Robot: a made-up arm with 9 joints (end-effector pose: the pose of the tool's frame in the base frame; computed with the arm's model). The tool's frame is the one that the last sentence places. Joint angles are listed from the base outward.
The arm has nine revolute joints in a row. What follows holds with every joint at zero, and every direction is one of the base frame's. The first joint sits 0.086 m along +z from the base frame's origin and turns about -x. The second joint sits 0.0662 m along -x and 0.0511 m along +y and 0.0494 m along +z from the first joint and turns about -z. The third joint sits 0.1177 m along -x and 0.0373 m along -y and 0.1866 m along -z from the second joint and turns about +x. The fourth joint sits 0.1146 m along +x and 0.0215 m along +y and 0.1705 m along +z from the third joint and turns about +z. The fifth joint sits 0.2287 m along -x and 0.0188 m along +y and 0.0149 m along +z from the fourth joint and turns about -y. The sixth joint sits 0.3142 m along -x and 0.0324 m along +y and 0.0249 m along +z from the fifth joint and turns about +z. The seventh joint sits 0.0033 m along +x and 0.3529 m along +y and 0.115 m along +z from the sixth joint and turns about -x. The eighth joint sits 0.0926 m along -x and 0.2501 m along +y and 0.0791 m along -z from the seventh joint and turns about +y. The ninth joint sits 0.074 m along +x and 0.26 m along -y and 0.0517 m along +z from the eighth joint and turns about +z. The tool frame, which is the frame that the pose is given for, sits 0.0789 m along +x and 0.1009 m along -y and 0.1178 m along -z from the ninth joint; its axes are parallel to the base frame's.
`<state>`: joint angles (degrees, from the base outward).
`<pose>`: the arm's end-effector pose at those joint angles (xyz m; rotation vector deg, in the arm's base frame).
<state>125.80 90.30 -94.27 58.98 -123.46 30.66 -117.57 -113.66 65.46</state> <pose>0.4462 -0.4259 0.2160 55.62 5.02 133.68</pose>
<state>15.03 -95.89 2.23 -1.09 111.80 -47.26 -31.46 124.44 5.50</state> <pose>-0.5064 -0.1048 0.0043 22.83 42.53 139.26</pose>
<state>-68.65 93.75 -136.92 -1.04 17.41 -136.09 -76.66 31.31 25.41</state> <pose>0.3194 0.1319 0.2739 -24.08 -17.27 -25.30</pose>
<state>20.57 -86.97 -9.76 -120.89 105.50 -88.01 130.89 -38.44 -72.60</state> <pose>-0.4453 0.3754 -0.1564 39.23 62.14 147.65</pose>
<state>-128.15 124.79 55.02 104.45 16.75 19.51 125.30 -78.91 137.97</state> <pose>-0.4099 0.2056 0.8366 -64.41 48.48 102.64</pose>
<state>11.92 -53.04 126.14 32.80 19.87 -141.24 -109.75 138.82 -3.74</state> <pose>0.1113 -0.1256 -0.3698 -158.91 -17.75 0.54</pose>
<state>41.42 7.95 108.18 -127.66 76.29 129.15 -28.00 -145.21 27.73</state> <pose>0.0068 0.2729 0.4611 -2.08 -105.94 -10.51</pose>
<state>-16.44 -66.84 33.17 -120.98 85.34 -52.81 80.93 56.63 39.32</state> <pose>-0.1788 0.4201 0.1587 16.52 45.47 -96.50</pose>
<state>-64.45 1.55 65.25 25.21 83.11 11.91 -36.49 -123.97 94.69</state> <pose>-0.7204 0.2831 0.3382 -31.46 -38.94 -148.95</pose>
